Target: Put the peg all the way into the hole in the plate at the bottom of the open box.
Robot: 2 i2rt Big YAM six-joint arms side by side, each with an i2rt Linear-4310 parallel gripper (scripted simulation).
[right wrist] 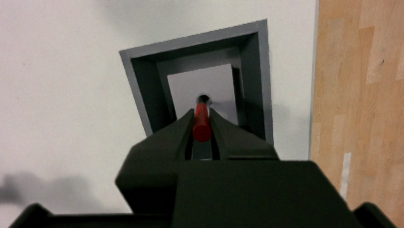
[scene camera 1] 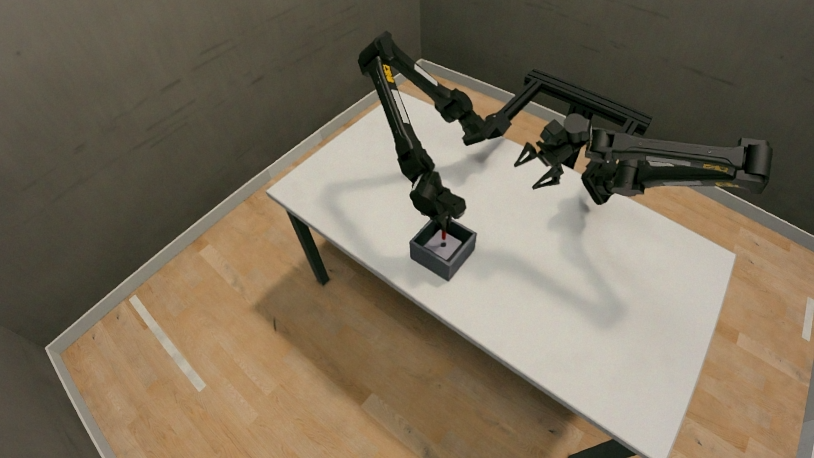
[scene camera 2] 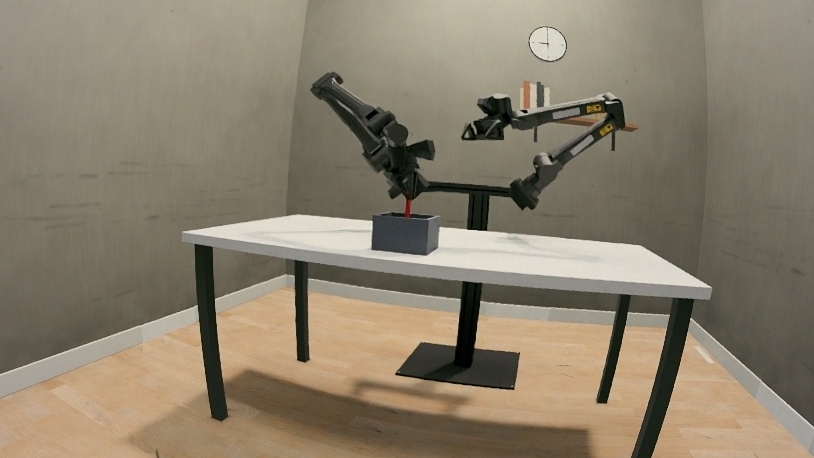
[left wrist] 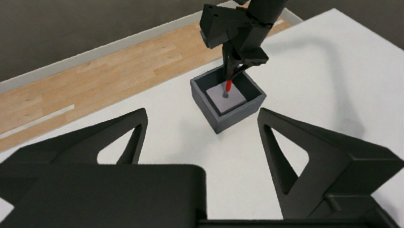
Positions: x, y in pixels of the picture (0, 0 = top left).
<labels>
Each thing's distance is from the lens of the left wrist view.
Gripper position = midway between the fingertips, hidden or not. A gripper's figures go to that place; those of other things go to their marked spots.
left gripper (left wrist: 202, 113): 13 cm
right gripper (left wrist: 227, 77): 42 cm
grey box (left wrist: 254, 95): 50 cm
</labels>
